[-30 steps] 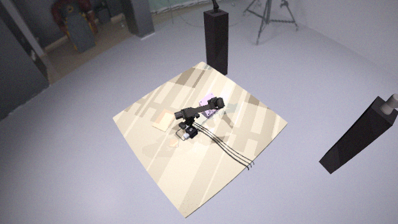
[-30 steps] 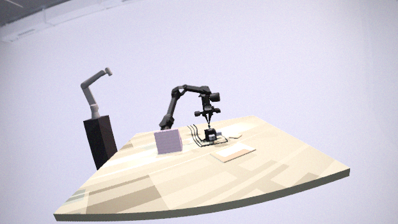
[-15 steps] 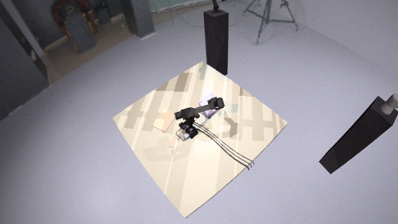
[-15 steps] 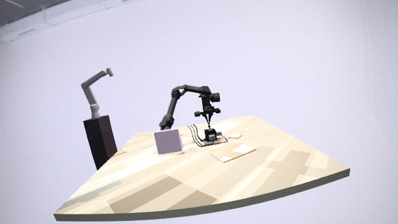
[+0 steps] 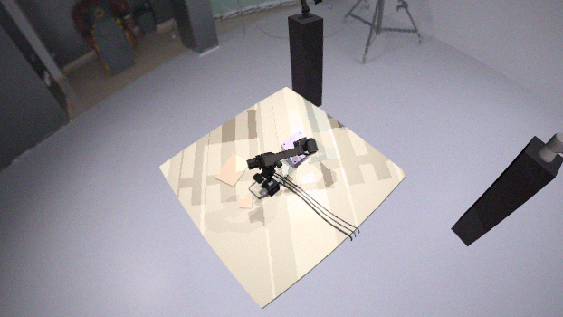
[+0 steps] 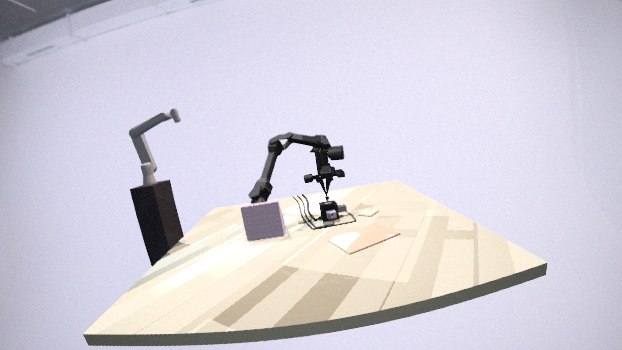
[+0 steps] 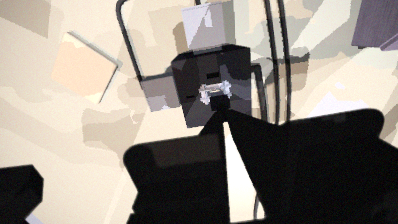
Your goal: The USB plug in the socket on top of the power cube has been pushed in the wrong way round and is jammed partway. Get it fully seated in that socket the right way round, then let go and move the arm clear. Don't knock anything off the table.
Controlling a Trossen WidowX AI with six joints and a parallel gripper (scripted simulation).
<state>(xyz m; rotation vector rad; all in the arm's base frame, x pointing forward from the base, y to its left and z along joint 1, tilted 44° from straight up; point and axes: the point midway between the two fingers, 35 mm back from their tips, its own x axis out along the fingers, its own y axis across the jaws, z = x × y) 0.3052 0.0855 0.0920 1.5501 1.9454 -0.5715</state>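
My gripper tip is now 20 mm above the silver USB plug.
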